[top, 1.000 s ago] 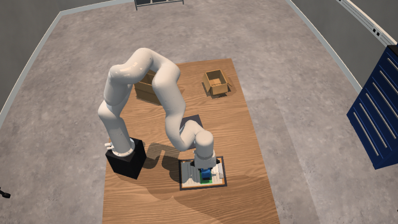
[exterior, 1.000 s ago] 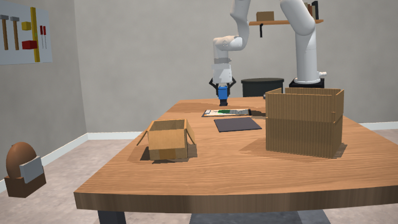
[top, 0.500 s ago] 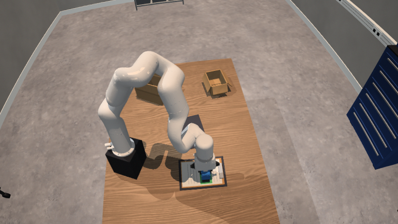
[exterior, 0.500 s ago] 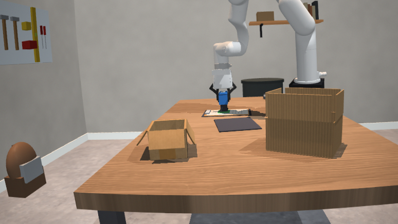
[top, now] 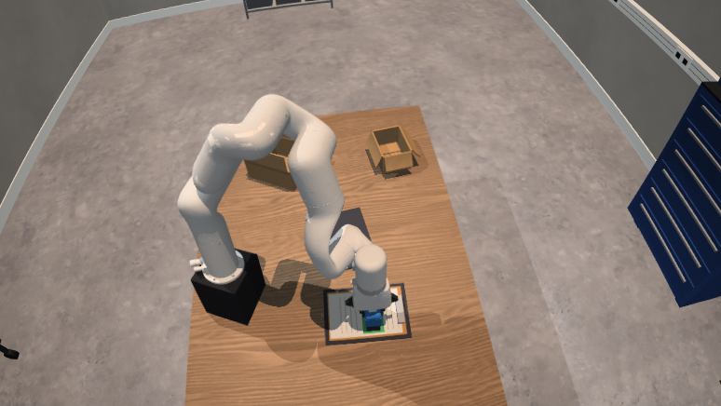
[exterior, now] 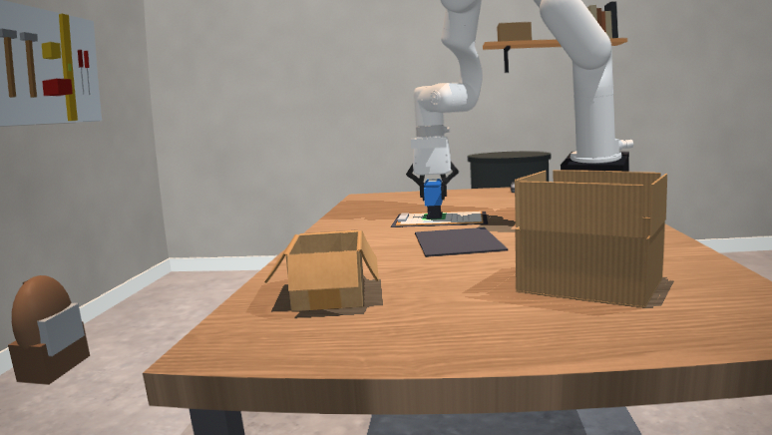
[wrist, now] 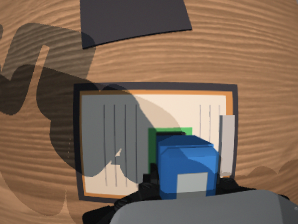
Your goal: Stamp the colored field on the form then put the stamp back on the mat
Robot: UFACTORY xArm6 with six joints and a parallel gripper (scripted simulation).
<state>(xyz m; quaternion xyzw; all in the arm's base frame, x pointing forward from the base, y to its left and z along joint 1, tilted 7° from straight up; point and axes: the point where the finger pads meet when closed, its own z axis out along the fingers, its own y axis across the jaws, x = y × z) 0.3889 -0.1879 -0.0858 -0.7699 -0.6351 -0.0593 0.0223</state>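
My gripper is now 2 cm above the blue stamp. Round my hand: clipboard: 6 cm below, 2 cm to the left; dark mat: 30 cm to the left, 7 cm below, 1 cm behind.
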